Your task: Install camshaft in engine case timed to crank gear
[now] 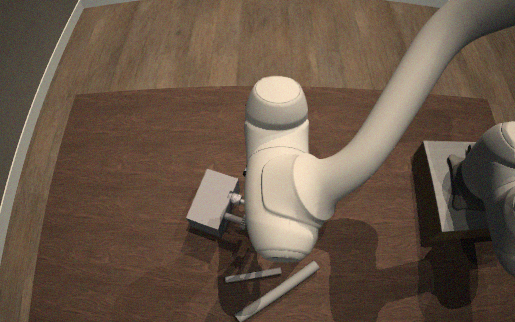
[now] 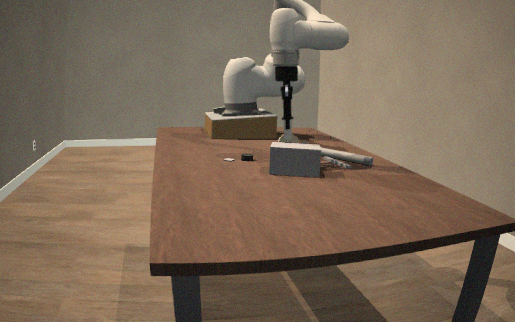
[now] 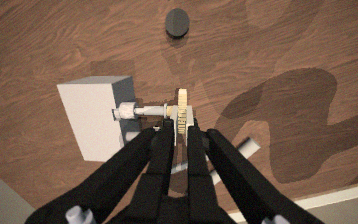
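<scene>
Now: the camshaft 4 cm ahead of my hand and 5 cm below it. Round my hand: flat grey bar 2 cm ahead, 18 cm to the left, 11 cm below; then black disc 1 cm behind, 13 cm to the right, 10 cm below; then small crank gear 6 cm ahead, 5 cm to the left, 5 cm below.
</scene>
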